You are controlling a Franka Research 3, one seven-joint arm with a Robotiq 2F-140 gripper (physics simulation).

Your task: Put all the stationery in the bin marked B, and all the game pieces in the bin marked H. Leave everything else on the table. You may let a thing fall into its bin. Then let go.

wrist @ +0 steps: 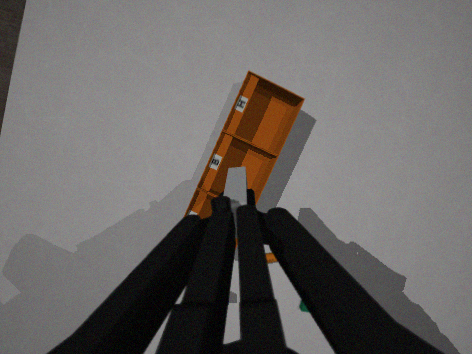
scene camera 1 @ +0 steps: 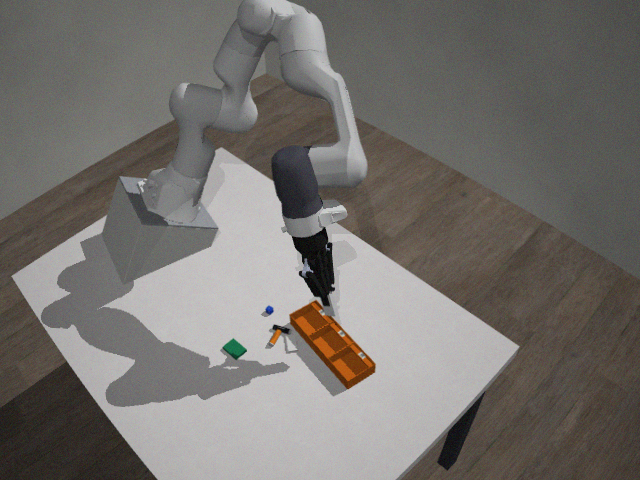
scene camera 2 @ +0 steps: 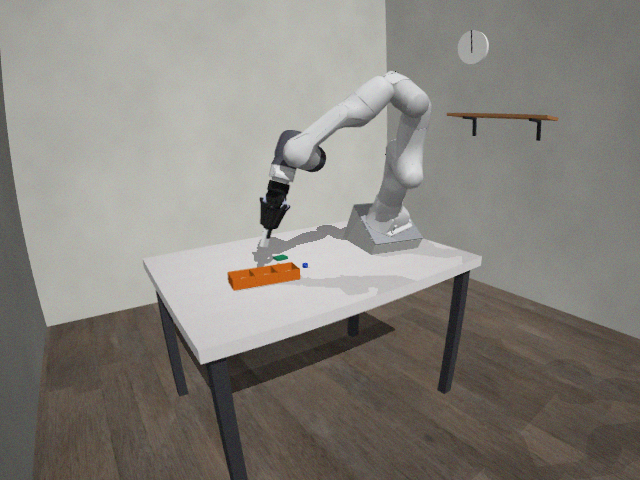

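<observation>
My gripper (scene camera 1: 327, 307) (scene camera 2: 264, 240) (wrist: 238, 180) is shut with no object visible between its fingers, raised above the table near the orange three-part tray (scene camera 1: 361, 378) (scene camera 2: 266, 280) (wrist: 250, 144). In the wrist view, the H label (wrist: 241, 103) marks the end compartment and the B label (wrist: 215, 161) the middle one. I see no object in either, though the fingers hide part of B. A blue die (scene camera 1: 269, 310) (scene camera 2: 305, 265) lies off the tray's other end. A black cylinder (scene camera 1: 280, 328) and an orange stick-like piece (scene camera 1: 275, 338) (wrist: 271, 258) lie beside the tray, close together.
A green block (scene camera 1: 234, 348) (scene camera 2: 280, 257) (wrist: 304, 305) lies farther from the tray, beyond the orange piece. A pale, thin-edged shape (scene camera 1: 291, 348) shows between the orange piece and the tray; I cannot tell what it is. The arm's grey base (scene camera 1: 160, 248) (scene camera 2: 382, 242) stands on the table.
</observation>
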